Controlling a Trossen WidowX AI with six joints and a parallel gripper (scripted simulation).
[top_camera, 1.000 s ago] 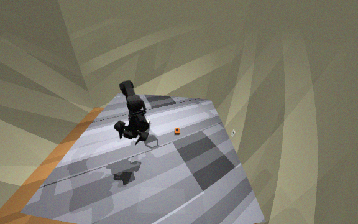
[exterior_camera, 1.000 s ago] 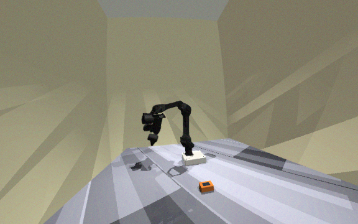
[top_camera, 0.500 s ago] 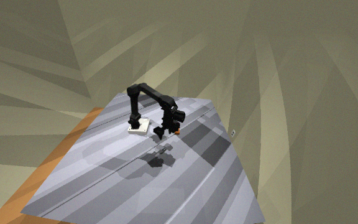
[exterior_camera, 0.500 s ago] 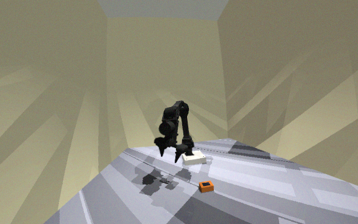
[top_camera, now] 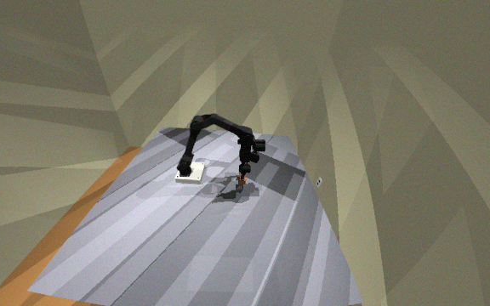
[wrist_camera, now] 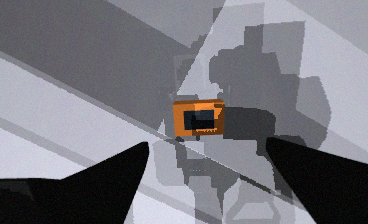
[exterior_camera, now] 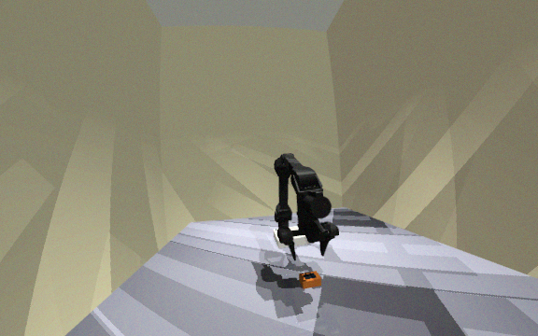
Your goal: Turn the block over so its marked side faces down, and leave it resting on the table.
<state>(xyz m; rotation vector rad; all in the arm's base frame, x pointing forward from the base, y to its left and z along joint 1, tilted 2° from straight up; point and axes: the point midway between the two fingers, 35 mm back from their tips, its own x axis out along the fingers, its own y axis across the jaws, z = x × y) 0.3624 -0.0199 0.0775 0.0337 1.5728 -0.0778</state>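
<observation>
The block lies 70 mm below my gripper tip.
</observation>
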